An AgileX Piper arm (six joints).
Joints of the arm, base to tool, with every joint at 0 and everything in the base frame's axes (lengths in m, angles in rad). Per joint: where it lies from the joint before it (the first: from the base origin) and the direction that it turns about. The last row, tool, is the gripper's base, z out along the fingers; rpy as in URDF.
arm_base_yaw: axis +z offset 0 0 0.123
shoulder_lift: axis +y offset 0 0 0
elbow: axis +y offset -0.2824 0 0.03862
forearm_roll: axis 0.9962 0 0.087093 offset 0.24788 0 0.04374
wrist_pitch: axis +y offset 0 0 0
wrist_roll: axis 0.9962 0 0.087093 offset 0.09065 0 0.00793
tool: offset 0 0 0 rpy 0 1.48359 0
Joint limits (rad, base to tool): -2.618..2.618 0..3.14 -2.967..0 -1.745..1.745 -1.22..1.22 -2.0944..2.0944
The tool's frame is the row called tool.
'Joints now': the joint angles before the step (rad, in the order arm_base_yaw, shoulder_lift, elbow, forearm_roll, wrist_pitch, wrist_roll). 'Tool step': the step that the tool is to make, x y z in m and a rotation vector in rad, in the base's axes. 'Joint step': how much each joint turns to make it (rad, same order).
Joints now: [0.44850 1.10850 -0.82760 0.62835 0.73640 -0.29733]
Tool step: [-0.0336 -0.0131 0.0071 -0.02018 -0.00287 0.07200]
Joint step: [0.00001 -0.13016 0.04133 -0.02884 0.11697 -0.00161]
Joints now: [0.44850 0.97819 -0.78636 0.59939 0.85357 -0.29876]
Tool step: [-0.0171 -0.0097 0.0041 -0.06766 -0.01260 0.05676]
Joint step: [-0.00001 -0.06382 -0.00016 -0.07047 0.09691 0.00003]
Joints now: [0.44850 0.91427 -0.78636 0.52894 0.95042 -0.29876]
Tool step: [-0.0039 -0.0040 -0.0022 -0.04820 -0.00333 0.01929]
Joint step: [0.00146 -0.01312 0.00439 -0.04464 0.03116 -0.00148]
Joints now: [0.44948 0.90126 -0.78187 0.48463 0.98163 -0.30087]
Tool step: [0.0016 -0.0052 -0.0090 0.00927 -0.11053 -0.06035]
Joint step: [0.00468 -0.04106 0.06903 -0.03745 -0.14744 0.00081]
